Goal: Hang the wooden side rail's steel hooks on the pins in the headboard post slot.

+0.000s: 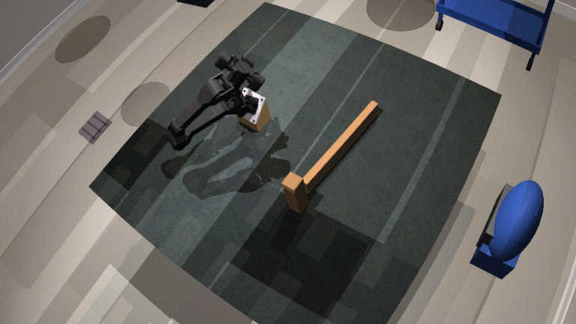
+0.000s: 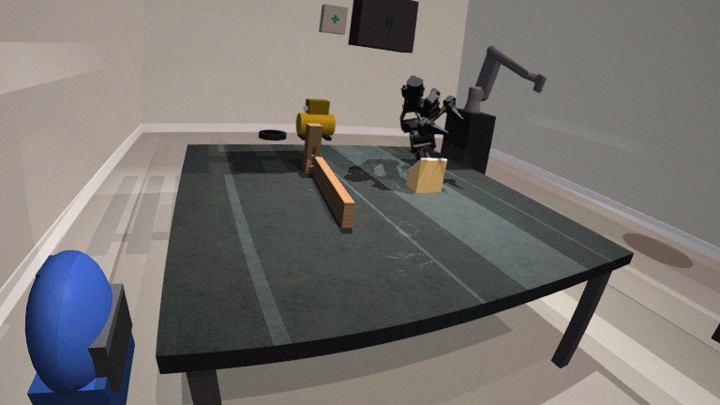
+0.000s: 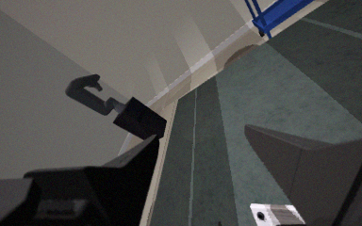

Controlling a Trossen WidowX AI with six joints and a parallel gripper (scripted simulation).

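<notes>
Right now my gripper tip is 38 cm short of the headboard post, 32 cm to the left of it and 17 cm above it.
</notes>
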